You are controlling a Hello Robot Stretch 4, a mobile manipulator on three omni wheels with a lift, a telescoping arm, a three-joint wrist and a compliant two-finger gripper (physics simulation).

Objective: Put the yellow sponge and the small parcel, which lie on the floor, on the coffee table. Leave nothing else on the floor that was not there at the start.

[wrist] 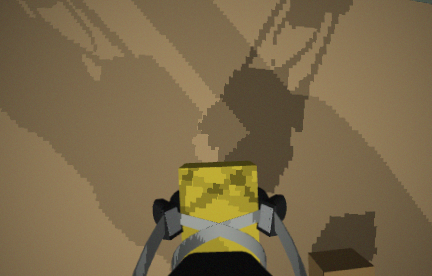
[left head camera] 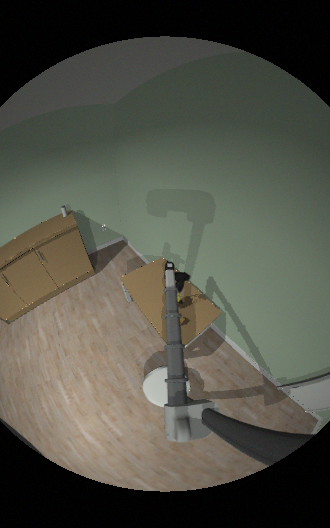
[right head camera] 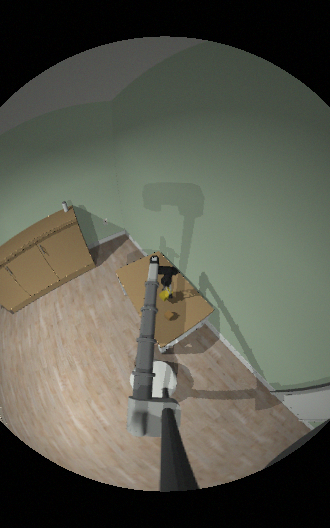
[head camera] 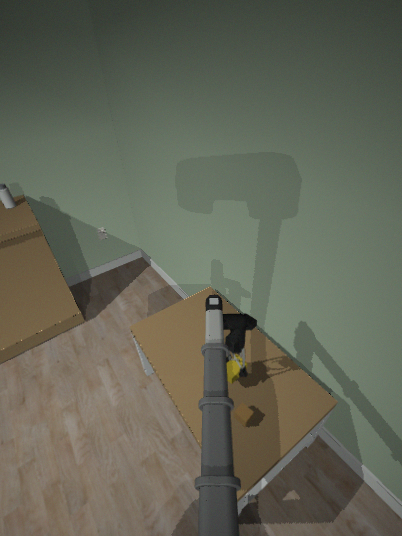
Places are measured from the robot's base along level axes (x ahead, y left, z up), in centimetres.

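Pixels of known places: gripper, fingertip midpoint: (wrist: pixel 219 203) (right head camera: pixel 166 294) (head camera: pixel 235 369); robot's base, link origin: (left head camera: pixel 165 385) (right head camera: pixel 154 379).
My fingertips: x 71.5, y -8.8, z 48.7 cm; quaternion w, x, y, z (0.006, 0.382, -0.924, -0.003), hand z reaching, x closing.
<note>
Ahead of a thing's pixels: the offset from my fingertips to its top centre. Level surfaces: height alone.
My gripper (head camera: pixel 236 369) (right head camera: pixel 166 294) (wrist: pixel 219 203) is shut on the yellow sponge @[dy +0.7, dx -0.7, dz +4.3 cm] (head camera: pixel 233 372) (left head camera: pixel 179 297) (right head camera: pixel 164 295) (wrist: pixel 218 187), which stands out between the fingertips in the wrist view. Gripper and sponge are over the coffee table @[dz -6.4 cm] (head camera: pixel 170 345) (left head camera: pixel 145 295) (right head camera: pixel 135 281) (wrist: pixel 50 200). The sponge's shadow lies apart from it on the table top, so it looks held above the surface. The small parcel @[dy -2.1, dx -17.0, dz -1.4 cm] (head camera: pixel 243 414) (left head camera: pixel 183 320) (right head camera: pixel 170 315), a brown box, sits on the table top. In the wrist view part of the parcel (wrist: pixel 342 259) shows at the lower right. The arm hides part of the table.
A green wall (head camera: pixel 340 280) runs along the table's far side. A wooden cabinet (head camera: pixel 35 285) (left head camera: pixel 62 255) (right head camera: pixel 62 250) with a grey-white can @[dy +140.5, dx +92.2, dz +54.4 cm] (head camera: pixel 7 196) (left head camera: pixel 64 211) (right head camera: pixel 65 206) on top stands at the left. A round white base (left head camera: pixel 154 387) (right head camera: pixel 166 377) shows beneath the arm (head camera: pixel 215 440).
</note>
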